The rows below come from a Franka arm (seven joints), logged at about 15 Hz.
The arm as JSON. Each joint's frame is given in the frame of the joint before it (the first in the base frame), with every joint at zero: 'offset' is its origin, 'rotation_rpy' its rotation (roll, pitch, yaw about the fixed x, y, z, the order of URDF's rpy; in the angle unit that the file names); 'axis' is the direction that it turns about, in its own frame. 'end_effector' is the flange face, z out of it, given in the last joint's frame.
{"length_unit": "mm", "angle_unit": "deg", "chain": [
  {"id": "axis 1", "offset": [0.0, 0.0, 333.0], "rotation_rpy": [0.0, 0.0, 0.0], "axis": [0.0, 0.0, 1.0]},
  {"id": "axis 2", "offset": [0.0, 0.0, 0.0], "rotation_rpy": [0.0, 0.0, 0.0], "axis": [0.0, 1.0, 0.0]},
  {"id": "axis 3", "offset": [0.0, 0.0, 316.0], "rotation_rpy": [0.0, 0.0, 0.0], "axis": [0.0, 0.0, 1.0]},
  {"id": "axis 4", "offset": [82.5, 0.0, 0.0], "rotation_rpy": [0.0, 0.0, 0.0], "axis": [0.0, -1.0, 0.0]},
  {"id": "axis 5", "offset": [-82.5, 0.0, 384.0], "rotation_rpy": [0.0, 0.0, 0.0], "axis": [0.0, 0.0, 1.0]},
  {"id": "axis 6", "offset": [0.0, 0.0, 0.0], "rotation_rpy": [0.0, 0.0, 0.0], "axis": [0.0, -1.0, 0.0]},
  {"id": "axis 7", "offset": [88.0, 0.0, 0.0], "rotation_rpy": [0.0, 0.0, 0.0], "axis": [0.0, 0.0, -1.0]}
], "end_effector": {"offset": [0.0, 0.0, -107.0], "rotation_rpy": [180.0, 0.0, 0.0]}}
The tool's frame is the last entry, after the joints.
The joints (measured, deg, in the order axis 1, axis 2, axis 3, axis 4, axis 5, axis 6, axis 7), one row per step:
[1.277 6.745 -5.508 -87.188 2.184 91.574 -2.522]
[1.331 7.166 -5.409 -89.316 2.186 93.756 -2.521]
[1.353 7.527 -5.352 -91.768 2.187 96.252 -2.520]
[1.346 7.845 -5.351 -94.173 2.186 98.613 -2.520]
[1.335 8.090 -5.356 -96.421 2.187 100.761 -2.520]
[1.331 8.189 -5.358 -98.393 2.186 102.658 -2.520]
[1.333 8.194 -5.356 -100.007 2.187 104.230 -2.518]
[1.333 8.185 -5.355 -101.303 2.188 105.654 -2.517]
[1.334 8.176 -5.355 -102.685 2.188 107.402 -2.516]
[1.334 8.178 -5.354 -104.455 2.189 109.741 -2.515]
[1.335 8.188 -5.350 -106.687 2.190 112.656 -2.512]
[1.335 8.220 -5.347 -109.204 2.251 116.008 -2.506]
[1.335 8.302 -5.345 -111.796 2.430 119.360 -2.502]
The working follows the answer.
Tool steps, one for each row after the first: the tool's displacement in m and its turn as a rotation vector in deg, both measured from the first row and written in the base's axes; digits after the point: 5 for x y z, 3 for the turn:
[0.00371 0.00113 -0.01875 -0.007 0.368 0.069]
[0.00646 0.00150 -0.03920 -0.023 0.687 0.052]
[0.00789 0.00107 -0.05905 -0.044 1.051 -0.043]
[0.00815 0.00061 -0.07715 -0.060 1.397 -0.140]
[0.00746 0.00031 -0.09179 -0.077 1.573 -0.216]
[0.00637 0.00016 -0.10291 -0.091 1.621 -0.273]
[0.00556 0.00001 -0.11146 -0.115 1.486 -0.323]
[0.00492 -0.00019 -0.12023 -0.161 1.114 -0.382]
[0.00399 -0.00045 -0.13140 -0.230 0.551 -0.459]
[0.00223 -0.00070 -0.14550 -0.317 -0.116 -0.552]
[-0.00030 -0.00091 -0.16134 -0.374 -0.916 -0.690]
[-0.00384 -0.00098 -0.17806 -0.335 -1.598 -0.890]

Tool pose at each row, in the base's axes (x y z in m, rotation vector in deg; rounded; the steps above come from the unrounded poses):
[0.59010 -0.03644 0.58289 -178.275 2.783 3.475]
[0.59381 -0.03531 0.56414 -178.278 2.684 4.050]
[0.59656 -0.03494 0.54369 -178.287 2.718 4.546]
[0.59800 -0.03537 0.52384 -178.294 2.875 5.110]
[0.59825 -0.03583 0.50574 -178.295 3.035 5.647]
[0.59757 -0.03614 0.49111 -178.302 3.159 5.918]
[0.59648 -0.03628 0.47998 -178.311 3.248 5.993]
[0.59566 -0.03644 0.47143 -178.338 3.325 5.781]
[0.59502 -0.03664 0.46266 -178.393 3.410 5.201]
[0.59410 -0.03689 0.45149 -178.473 3.521 4.322]
[0.59234 -0.03714 0.43739 -178.568 3.655 3.280]
[0.58980 -0.03735 0.42155 -178.624 3.854 2.029]
[0.58627 -0.03743 0.40483 -178.572 4.148 0.963]

